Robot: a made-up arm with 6 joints. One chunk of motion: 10 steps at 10 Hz.
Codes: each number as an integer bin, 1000 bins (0 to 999) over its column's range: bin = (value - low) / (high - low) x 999, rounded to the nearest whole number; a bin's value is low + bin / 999 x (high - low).
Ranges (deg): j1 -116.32..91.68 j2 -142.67..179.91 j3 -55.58..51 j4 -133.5..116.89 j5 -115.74..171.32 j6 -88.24..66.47
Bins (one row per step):
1: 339 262 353 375 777 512
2: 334 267 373 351 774 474
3: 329 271 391 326 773 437
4: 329 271 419 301 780 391
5: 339 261 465 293 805 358
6: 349 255 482 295 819 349
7: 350 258 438 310 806 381
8: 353 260 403 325 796 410
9: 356 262 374 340 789 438
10: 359 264 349 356 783 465
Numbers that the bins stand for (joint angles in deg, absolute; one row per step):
1: -45.74 -58.07 -17.92 -39.51 107.53 -8.95
2: -46.78 -56.45 -15.79 -45.53 106.67 -14.83
3: -47.82 -55.16 -13.87 -51.79 106.38 -20.56
4: -47.82 -55.16 -10.88 -58.06 108.39 -27.69
5: -45.74 -58.39 -5.97 -60.06 115.57 -32.80
6: -43.66 -60.33 -4.16 -59.56 119.60 -34.19
7: -43.45 -59.36 -8.85 -55.80 115.86 -29.24
8: -42.82 -58.72 -12.59 -52.04 112.99 -24.75
9: -42.20 -58.07 -15.68 -48.28 110.98 -20.41
10: -41.57 -57.42 -18.35 -44.27 109.25 -16.23

